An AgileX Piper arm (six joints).
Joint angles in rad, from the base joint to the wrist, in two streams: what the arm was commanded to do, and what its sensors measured. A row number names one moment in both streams.
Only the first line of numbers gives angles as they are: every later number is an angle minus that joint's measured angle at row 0.
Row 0, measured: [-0.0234 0.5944 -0.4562 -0.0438 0.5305 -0.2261]
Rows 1 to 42, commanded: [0.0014 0.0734 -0.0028 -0.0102 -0.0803 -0.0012]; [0.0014 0.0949 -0.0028 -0.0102 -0.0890 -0.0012]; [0.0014 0.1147 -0.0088 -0.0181 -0.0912 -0.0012]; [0.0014 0.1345 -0.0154 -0.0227 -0.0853 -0.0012]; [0.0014 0.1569 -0.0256 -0.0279 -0.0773 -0.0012]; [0.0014 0.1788 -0.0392 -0.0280 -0.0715 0.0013]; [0.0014 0.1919 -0.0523 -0.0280 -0.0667 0.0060]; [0.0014 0.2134 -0.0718 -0.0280 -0.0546 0.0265]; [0.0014 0.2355 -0.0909 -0.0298 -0.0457 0.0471]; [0.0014 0.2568 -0.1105 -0.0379 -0.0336 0.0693]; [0.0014 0.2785 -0.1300 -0.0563 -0.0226 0.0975]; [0.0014 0.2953 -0.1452 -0.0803 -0.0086 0.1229]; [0.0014 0.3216 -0.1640 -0.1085 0.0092 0.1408]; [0.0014 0.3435 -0.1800 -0.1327 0.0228 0.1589]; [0.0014 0.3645 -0.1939 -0.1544 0.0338 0.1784]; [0.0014 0.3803 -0.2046 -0.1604 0.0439 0.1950]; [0.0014 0.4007 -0.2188 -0.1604 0.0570 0.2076]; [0.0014 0.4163 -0.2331 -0.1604 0.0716 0.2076]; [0.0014 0.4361 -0.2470 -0.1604 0.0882 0.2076]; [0.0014 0.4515 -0.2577 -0.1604 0.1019 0.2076]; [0.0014 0.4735 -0.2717 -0.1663 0.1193 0.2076]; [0.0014 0.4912 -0.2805 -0.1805 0.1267 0.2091]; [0.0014 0.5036 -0.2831 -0.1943 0.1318 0.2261]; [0.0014 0.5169 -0.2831 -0.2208 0.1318 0.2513]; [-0.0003 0.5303 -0.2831 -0.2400 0.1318 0.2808]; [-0.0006 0.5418 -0.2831 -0.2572 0.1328 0.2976]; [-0.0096 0.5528 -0.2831 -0.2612 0.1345 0.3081]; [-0.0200 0.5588 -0.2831 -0.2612 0.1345 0.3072]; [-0.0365 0.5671 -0.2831 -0.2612 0.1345 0.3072]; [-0.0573 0.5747 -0.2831 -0.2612 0.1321 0.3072]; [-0.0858 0.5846 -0.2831 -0.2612 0.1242 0.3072]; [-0.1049 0.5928 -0.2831 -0.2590 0.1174 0.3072]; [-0.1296 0.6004 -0.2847 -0.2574 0.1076 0.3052]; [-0.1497 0.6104 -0.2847 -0.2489 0.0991 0.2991]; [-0.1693 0.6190 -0.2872 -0.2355 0.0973 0.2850]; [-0.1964 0.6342 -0.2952 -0.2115 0.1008 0.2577]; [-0.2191 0.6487 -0.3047 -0.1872 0.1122 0.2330]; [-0.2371 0.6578 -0.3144 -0.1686 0.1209 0.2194]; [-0.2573 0.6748 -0.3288 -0.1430 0.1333 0.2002]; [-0.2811 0.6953 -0.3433 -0.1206 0.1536 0.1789]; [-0.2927 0.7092 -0.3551 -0.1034 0.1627 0.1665]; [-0.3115 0.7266 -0.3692 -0.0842 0.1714 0.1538]
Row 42, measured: [-0.2679 0.6897 -0.3368 -0.1375 0.1499 0.2024]
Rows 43 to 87, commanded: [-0.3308 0.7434 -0.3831 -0.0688 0.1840 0.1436]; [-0.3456 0.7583 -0.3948 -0.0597 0.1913 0.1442]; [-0.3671 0.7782 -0.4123 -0.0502 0.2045 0.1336]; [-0.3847 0.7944 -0.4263 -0.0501 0.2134 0.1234]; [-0.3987 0.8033 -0.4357 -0.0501 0.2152 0.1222]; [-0.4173 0.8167 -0.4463 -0.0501 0.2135 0.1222]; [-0.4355 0.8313 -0.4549 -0.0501 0.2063 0.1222]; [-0.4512 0.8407 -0.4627 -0.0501 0.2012 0.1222]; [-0.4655 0.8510 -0.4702 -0.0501 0.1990 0.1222]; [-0.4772 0.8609 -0.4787 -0.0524 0.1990 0.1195]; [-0.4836 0.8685 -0.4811 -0.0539 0.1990 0.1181]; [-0.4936 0.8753 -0.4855 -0.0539 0.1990 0.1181]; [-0.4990 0.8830 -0.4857 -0.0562 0.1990 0.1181]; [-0.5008 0.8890 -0.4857 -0.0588 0.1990 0.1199]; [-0.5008 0.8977 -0.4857 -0.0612 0.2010 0.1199]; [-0.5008 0.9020 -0.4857 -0.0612 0.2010 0.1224]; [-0.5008 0.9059 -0.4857 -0.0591 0.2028 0.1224]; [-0.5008 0.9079 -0.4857 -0.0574 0.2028 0.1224]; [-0.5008 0.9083 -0.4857 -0.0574 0.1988 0.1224]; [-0.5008 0.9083 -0.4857 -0.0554 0.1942 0.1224]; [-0.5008 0.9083 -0.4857 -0.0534 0.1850 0.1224]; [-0.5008 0.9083 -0.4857 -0.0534 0.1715 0.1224]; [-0.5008 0.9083 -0.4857 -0.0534 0.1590 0.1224]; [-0.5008 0.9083 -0.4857 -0.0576 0.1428 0.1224]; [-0.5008 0.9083 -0.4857 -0.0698 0.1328 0.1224]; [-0.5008 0.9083 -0.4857 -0.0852 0.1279 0.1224]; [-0.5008 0.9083 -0.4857 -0.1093 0.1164 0.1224]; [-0.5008 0.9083 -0.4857 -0.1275 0.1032 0.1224]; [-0.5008 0.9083 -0.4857 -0.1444 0.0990 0.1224]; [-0.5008 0.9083 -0.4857 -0.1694 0.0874 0.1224]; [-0.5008 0.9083 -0.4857 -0.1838 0.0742 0.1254]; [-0.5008 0.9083 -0.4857 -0.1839 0.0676 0.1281]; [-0.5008 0.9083 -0.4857 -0.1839 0.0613 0.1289]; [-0.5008 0.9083 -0.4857 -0.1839 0.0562 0.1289]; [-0.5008 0.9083 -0.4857 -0.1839 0.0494 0.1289]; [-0.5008 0.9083 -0.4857 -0.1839 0.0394 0.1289]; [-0.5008 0.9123 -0.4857 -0.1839 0.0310 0.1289]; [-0.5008 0.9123 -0.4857 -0.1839 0.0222 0.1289]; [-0.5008 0.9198 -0.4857 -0.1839 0.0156 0.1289]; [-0.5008 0.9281 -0.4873 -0.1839 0.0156 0.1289]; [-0.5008 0.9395 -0.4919 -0.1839 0.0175 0.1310]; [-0.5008 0.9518 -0.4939 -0.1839 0.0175 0.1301]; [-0.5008 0.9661 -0.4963 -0.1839 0.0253 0.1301]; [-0.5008 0.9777 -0.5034 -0.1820 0.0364 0.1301]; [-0.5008 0.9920 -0.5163 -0.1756 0.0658 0.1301]
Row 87, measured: [-0.4940 0.9610 -0.4927 -0.1784 0.0379 0.1318]
